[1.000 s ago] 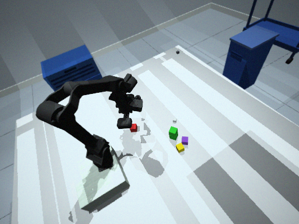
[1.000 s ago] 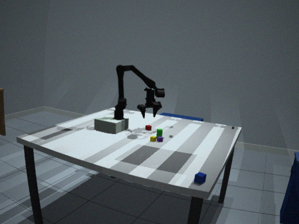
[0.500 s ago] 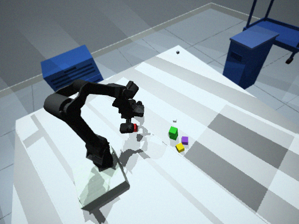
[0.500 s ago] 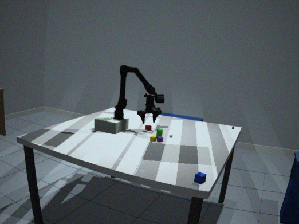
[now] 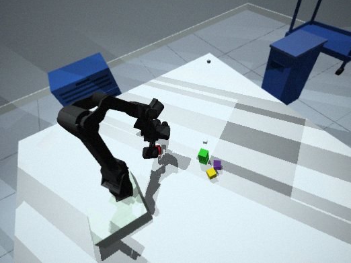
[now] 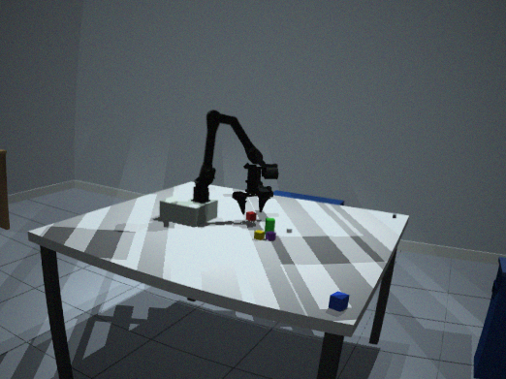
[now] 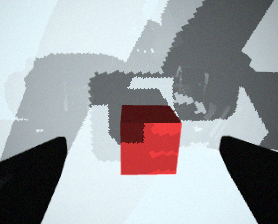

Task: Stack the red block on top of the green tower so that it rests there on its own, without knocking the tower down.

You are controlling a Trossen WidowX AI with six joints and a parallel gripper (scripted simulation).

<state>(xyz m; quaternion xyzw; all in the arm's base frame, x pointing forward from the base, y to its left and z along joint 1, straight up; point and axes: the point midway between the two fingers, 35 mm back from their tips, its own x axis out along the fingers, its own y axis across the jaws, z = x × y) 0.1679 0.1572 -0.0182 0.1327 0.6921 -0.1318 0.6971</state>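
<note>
Right now my gripper tip is 1 cm above the red block. Round my gripper tip: blue block (68 cm ahead, 60 cm to the right, 1 cm below); purple block (21 cm ahead, 18 cm to the right, 2 cm below); yellow block (17 cm ahead, 21 cm to the right, 1 cm below).
</note>
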